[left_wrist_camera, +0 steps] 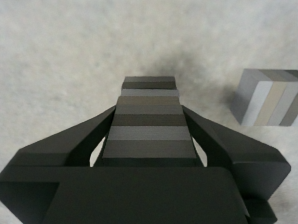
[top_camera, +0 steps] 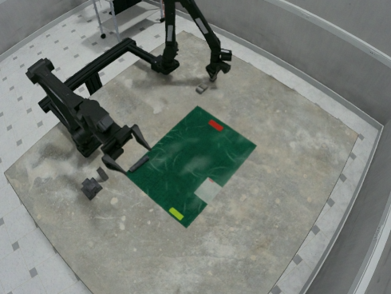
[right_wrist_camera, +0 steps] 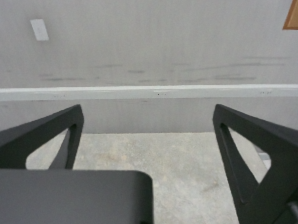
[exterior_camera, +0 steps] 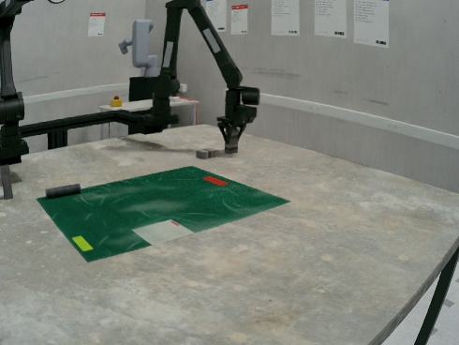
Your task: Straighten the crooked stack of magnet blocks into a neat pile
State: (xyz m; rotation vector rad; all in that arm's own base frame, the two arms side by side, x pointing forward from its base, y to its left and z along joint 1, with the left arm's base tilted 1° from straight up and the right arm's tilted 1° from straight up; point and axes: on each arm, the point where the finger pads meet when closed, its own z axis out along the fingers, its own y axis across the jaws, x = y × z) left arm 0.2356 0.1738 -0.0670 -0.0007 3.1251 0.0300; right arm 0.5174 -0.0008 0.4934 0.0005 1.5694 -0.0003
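Note:
Right now my left hand is 40 mm below the magnet block. Also, from my left hand: dark cylinder: 740 mm to the right, 30 mm below; then green mat: 560 mm to the right, 220 mm ahead, 40 mm below.

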